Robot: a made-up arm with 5 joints. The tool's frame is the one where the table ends. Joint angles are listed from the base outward.
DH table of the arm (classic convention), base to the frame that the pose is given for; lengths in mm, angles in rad. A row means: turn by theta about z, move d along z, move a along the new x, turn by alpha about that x. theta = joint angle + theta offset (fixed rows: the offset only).
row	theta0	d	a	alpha
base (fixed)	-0.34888	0	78.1	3.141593
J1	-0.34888	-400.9	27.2	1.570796
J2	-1.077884	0	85.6	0
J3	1.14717	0	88.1	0
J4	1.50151	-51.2	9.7	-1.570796
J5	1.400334	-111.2	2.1	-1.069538
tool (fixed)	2.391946	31	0	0
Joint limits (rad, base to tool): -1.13..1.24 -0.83..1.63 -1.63..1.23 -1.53..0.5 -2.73..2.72
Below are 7 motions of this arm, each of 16 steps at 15 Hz.
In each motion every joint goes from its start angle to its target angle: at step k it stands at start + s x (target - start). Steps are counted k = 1, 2, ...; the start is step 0. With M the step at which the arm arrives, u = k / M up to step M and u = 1 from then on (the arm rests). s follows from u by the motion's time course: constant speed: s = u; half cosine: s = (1 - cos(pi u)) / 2; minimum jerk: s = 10 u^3 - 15 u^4 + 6 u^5.
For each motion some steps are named. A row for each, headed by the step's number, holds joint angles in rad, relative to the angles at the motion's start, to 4 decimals.
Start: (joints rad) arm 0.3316 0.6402 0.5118 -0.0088 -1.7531
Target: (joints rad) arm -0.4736 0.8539 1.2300 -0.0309 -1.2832
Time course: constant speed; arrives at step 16
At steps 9, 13, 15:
9: -0.4529 0.1202 0.4040 -0.0124 0.2643
13: -0.6542 0.1736 0.5835 -0.0180 0.3818
15: -0.7549 0.2003 0.6733 -0.0207 0.4405

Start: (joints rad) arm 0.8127 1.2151 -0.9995 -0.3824 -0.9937
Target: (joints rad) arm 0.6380 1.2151 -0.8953 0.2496 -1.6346
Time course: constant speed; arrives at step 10
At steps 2, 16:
2: -0.0349 0.0000 0.0208 0.1264 -0.1282
16: -0.1747 0.0000 0.1042 0.6320 -0.6409

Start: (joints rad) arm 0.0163 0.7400 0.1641 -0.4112 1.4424
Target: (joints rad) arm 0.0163 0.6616 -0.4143 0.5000 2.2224
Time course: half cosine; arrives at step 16
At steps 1, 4, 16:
1: 0.0000 -0.0008 -0.0056 0.0088 0.0075
4: 0.0000 -0.0115 -0.0847 0.1334 0.1142
16: 0.0000 -0.0784 -0.5784 0.9112 0.7800

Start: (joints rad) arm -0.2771 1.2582 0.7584 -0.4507 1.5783
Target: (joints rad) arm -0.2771 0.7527 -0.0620 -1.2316 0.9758
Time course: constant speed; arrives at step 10
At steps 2, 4, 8, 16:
2: 0.0000 -0.1011 -0.1641 -0.1562 -0.1205
4: 0.0000 -0.2022 -0.3282 -0.3124 -0.2410
8: 0.0000 -0.4044 -0.6563 -0.6247 -0.4820
16: 0.0000 -0.5055 -0.8204 -0.7809 -0.6025

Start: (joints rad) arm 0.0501 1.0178 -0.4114 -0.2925 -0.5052
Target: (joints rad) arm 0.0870 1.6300 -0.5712 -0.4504 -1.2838
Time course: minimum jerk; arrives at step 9
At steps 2, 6, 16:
2: 0.0028 0.0468 -0.0122 -0.0121 -0.0595
6: 0.0292 0.4837 -0.1263 -0.1248 -0.6152
16: 0.0369 0.6122 -0.1598 -0.1579 -0.7786

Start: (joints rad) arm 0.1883 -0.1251 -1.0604 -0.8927 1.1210
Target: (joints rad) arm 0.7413 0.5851 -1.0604 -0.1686 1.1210
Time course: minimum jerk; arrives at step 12
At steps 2, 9, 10, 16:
2: 0.0196 0.0252 0.0000 0.0257 0.0000
9: 0.4958 0.6367 0.0000 0.6491 0.0000
10: 0.5334 0.6850 0.0000 0.6984 0.0000
16: 0.5530 0.7102 0.0000 0.7241 0.0000

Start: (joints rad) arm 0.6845 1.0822 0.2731 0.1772 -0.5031
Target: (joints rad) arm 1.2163 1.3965 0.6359 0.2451 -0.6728
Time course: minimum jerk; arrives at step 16
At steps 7, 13, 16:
7: 0.2042 0.1207 0.1393 0.0261 -0.0652
13: 0.5059 0.2990 0.3451 0.0646 -0.1614
16: 0.5318 0.3143 0.3628 0.0679 -0.1697

